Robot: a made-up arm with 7 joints. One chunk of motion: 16 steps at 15 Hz.
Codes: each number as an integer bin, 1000 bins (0 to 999) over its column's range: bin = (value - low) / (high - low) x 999, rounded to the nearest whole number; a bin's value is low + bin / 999 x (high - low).
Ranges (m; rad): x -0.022..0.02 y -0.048..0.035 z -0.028..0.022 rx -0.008..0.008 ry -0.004..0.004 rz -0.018..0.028
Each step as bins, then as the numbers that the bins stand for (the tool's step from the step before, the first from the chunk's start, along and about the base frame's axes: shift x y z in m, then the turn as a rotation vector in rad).
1 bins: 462 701 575 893 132 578
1 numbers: -0.00258 0.01024 0.00078 0.00630 -0.00294 0.00861
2 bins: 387 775 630 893 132 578
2 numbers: -0.00573 0.01639 0.00353 0.00630 -0.00294 0.00861
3 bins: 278 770 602 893 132 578
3 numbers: -0.01031 0.01597 0.00213 0.00630 -0.00294 0.00861
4 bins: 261 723 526 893 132 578
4 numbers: -0.01103 0.01207 -0.00167 0.00630 -0.00294 0.00861
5 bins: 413 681 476 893 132 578
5 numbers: -0.00464 0.00858 -0.00418 0.00630 -0.00294 0.00861
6 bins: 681 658 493 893 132 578
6 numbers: 0.00663 0.00667 -0.00333 0.00630 -0.00294 0.00861
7 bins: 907 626 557 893 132 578
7 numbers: 0.01613 0.00401 -0.00012 0.00630 -0.00294 0.00861
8 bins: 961 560 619 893 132 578
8 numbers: 0.01840 -0.00147 0.00298 0.00630 -0.00294 0.00861
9 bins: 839 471 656 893 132 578
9 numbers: 0.01327 -0.00887 0.00483 0.00630 -0.00294 0.00861
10 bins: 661 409 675 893 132 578
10 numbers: 0.00579 -0.01402 0.00578 0.00630 -0.00294 0.00861
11 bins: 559 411 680 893 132 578
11 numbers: 0.00150 -0.01385 0.00603 0.00630 -0.00294 0.00861
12 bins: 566 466 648 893 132 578
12 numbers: 0.00180 -0.00928 0.00443 0.00630 -0.00294 0.00861
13 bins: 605 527 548 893 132 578
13 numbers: 0.00344 -0.00422 -0.00057 0.00630 -0.00294 0.00861
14 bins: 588 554 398 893 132 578
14 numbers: 0.00272 -0.00197 -0.00808 0.00630 -0.00294 0.00861
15 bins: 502 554 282 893 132 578
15 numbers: -0.00089 -0.00197 -0.01389 0.00630 -0.00294 0.00861
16 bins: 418 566 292 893 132 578
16 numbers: -0.00443 -0.00097 -0.01339 0.00630 -0.00294 0.00861
